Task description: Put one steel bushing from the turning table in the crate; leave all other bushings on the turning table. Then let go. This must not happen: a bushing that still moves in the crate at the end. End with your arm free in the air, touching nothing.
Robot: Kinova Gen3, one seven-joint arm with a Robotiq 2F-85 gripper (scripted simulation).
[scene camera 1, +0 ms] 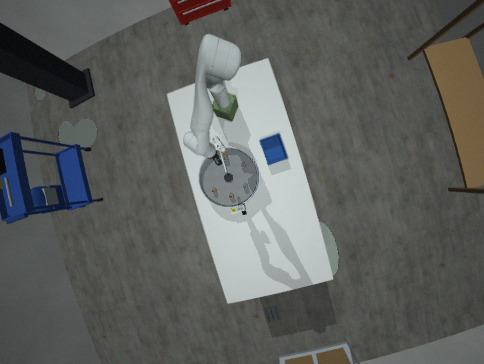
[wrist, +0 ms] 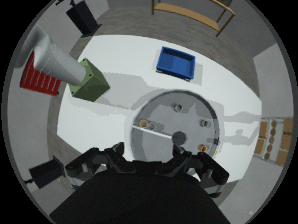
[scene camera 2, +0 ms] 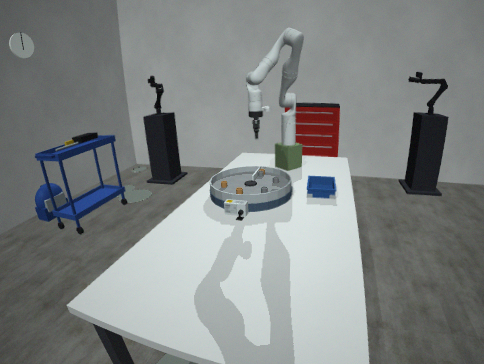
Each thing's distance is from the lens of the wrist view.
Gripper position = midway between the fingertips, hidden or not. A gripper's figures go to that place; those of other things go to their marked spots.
gripper (wrist: 148, 148): 16 cm
blue crate (wrist: 175, 63): 52 cm
